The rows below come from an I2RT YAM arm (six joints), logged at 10 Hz.
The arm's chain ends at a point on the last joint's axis. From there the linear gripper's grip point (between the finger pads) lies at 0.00 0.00 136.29 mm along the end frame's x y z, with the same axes.
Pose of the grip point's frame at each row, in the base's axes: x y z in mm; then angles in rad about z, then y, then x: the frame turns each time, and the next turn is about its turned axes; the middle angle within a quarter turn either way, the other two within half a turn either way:
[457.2 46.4 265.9 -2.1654 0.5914 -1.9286]
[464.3 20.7 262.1 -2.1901 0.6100 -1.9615]
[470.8 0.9 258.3 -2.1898 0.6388 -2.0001]
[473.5 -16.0 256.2 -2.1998 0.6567 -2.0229]
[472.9 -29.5 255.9 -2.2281 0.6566 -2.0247]
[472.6 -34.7 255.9 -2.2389 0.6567 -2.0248]
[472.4 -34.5 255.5 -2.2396 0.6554 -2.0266]
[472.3 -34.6 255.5 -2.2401 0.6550 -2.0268]
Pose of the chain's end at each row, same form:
[336.5 95.9 305.5 -2.1654 0.5914 -1.9286]
[344.4 69.6 304.6 -2.1901 0.6100 -1.9615]
[350.2 45.3 303.8 -2.1898 0.6388 -2.0001]
[353.0 26.7 303.4 -2.1998 0.6567 -2.0229]
[353.6 16.5 303.2 -2.2281 0.6566 -2.0247]
[353.8 12.5 303.2 -2.2389 0.6567 -2.0248]
[353.7 12.7 303.1 -2.2396 0.6554 -2.0266]
[353.7 12.6 303.1 -2.2401 0.6550 -2.0268]

